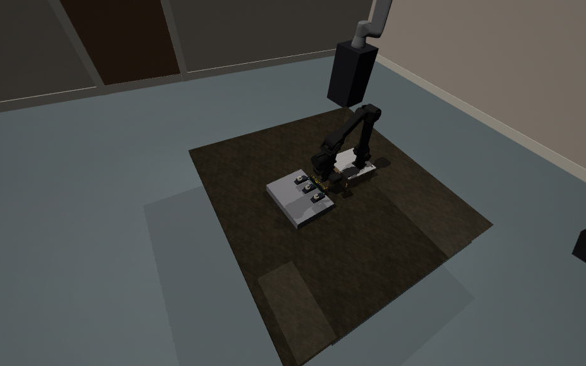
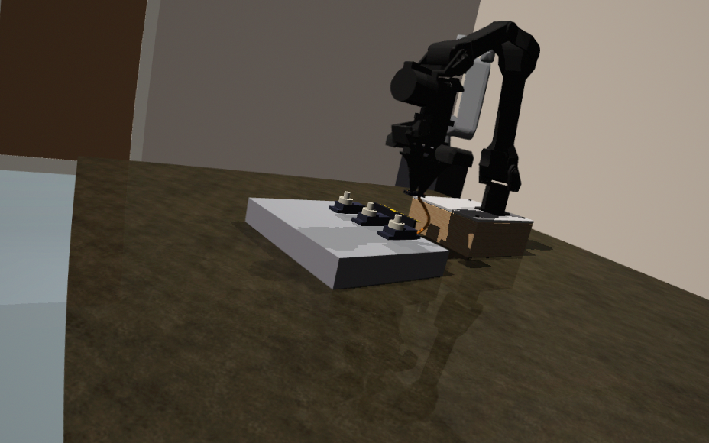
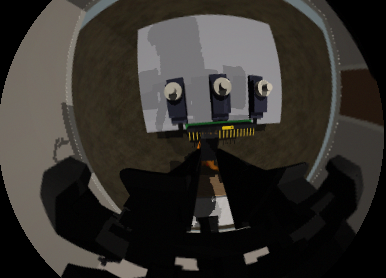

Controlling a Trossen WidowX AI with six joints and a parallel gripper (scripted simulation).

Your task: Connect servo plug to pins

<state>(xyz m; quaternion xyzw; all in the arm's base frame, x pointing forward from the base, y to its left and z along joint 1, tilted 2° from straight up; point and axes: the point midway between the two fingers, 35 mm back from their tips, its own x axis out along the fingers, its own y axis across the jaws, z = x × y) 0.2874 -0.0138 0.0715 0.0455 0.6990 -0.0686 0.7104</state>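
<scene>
The yellow-green band is 1 cm ahead of my gripper tip, 4 cm to the right of it and 5 cm below it. From my gripper tip the other things lie so: grey holder slab 17 cm ahead, 5 cm to the right, 10 cm below.
</scene>
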